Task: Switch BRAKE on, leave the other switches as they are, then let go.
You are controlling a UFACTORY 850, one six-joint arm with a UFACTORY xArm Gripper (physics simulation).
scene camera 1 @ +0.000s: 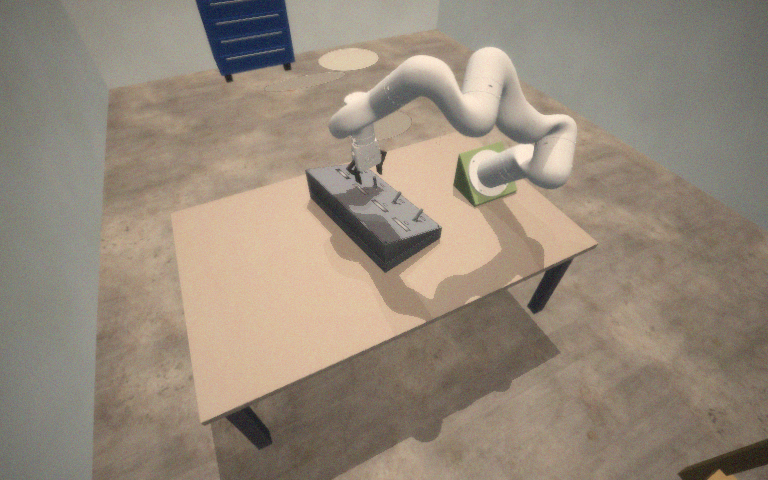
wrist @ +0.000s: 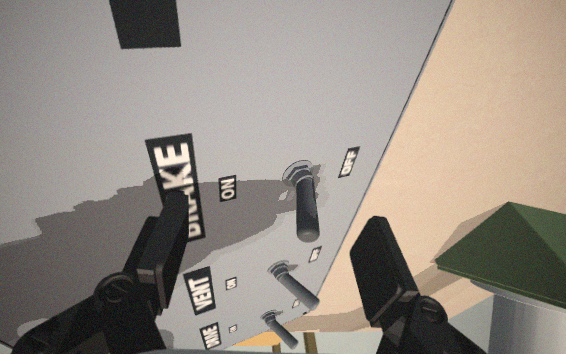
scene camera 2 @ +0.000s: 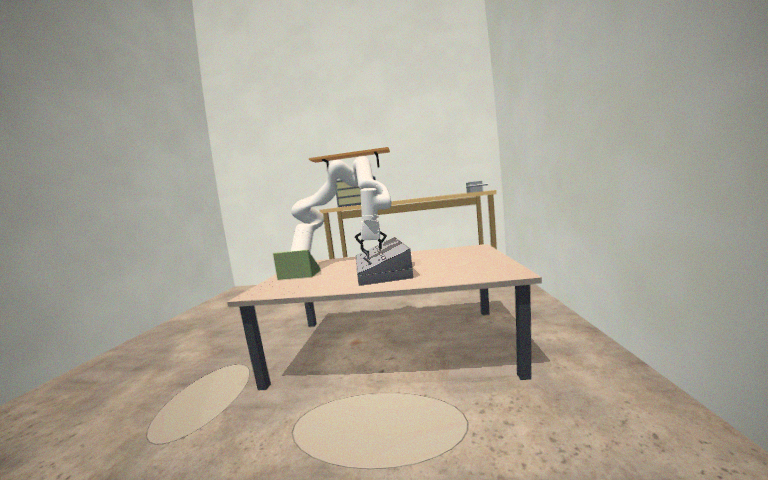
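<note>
The grey switch box point(scene camera 1: 370, 226) point(scene camera 2: 386, 272) with a sloped top stands on the table. The BRAKE lever point(scene camera 1: 374, 181) point(wrist: 306, 207) stands out nearly straight from the panel, leaning less toward OFF than its neighbours; I cannot tell whether it counts as on. The VENT lever point(scene camera 1: 397, 197) point(wrist: 296, 286) and DRIVE lever point(scene camera 1: 417, 215) point(wrist: 281, 330) lean toward OFF. My gripper point(scene camera 1: 369, 174) point(scene camera 2: 373, 255) point(wrist: 278, 224) is open and empty. In the wrist view its fingers appear on both sides of the BRAKE lever, one overlapping the BRAKE label point(wrist: 184, 165). The fourth switch's lever is not clearly visible.
The arm's base sits on a green wedge block point(scene camera 1: 465, 178) point(scene camera 2: 292, 265) point(wrist: 505, 245) beside the box on the table point(scene camera 1: 254, 294) point(scene camera 2: 453, 266). A blue drawer cabinet point(scene camera 1: 249, 31) stands on the floor. A wooden bench point(scene camera 2: 436, 202) and a wall shelf point(scene camera 2: 348, 154) are behind the arm.
</note>
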